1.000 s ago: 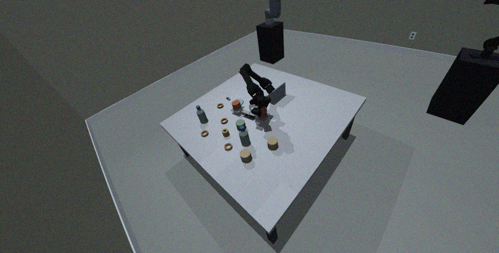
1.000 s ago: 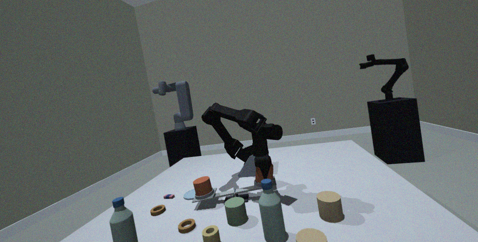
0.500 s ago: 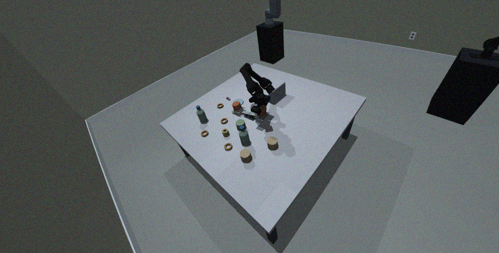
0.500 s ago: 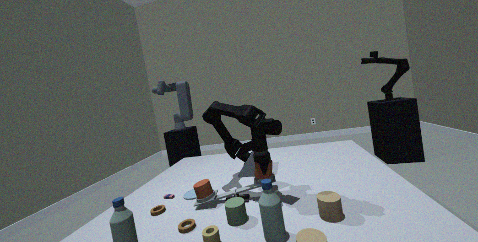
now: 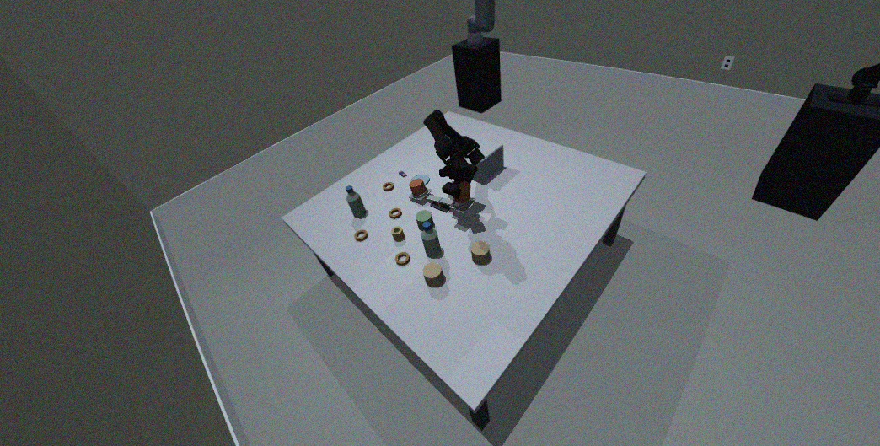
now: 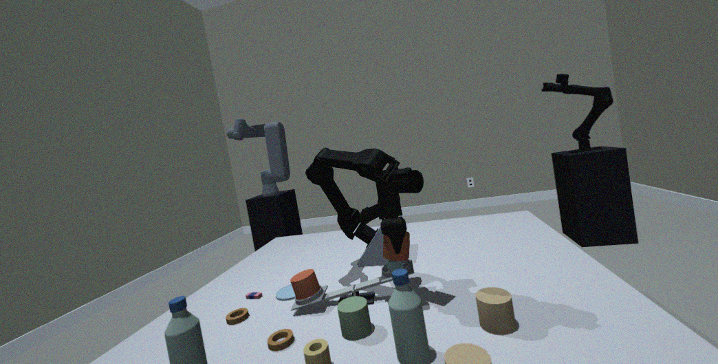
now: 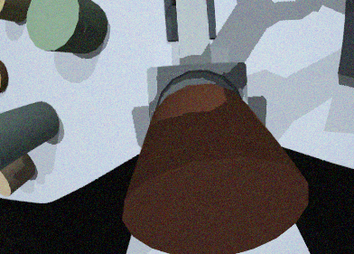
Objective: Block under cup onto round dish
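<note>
My gripper tip is now 40 mm above the teal block and 10 mm to the left of it. The rest, counted from my gripper tip: green cylinder: 140 mm ahead, 90 mm to the right, 90 mm below; pink-and-blue object: 490 mm to the right, 120 mm below, 30 mm behind; pale blue round dish: 370 mm to the right, 130 mm below, 50 mm behind.
</note>
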